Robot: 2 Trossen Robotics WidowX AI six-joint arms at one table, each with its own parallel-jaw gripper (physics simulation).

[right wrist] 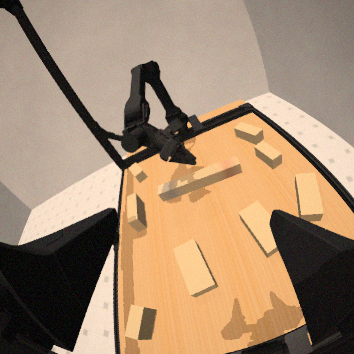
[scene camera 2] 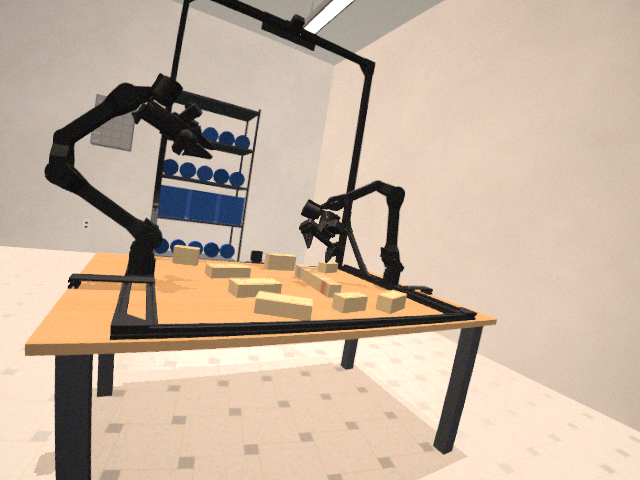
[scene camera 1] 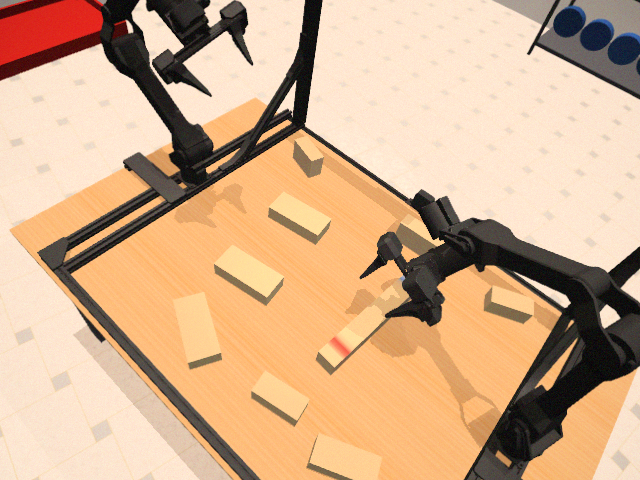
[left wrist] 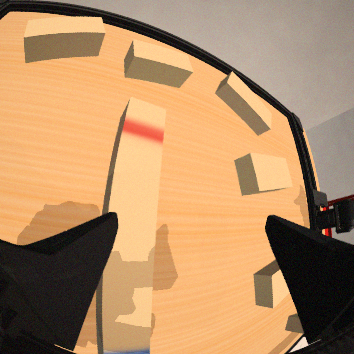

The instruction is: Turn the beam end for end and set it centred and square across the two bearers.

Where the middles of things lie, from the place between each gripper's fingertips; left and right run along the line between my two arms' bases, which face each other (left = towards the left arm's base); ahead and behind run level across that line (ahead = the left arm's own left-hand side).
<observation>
Now: the beam (scene camera 1: 339, 349) 2 cm behind my right hand, 41 cm to the left of it and 36 cm below it.
Now: left hand 2 cm past the beam, 2 cm to the right of it and 9 cm above it.
</observation>
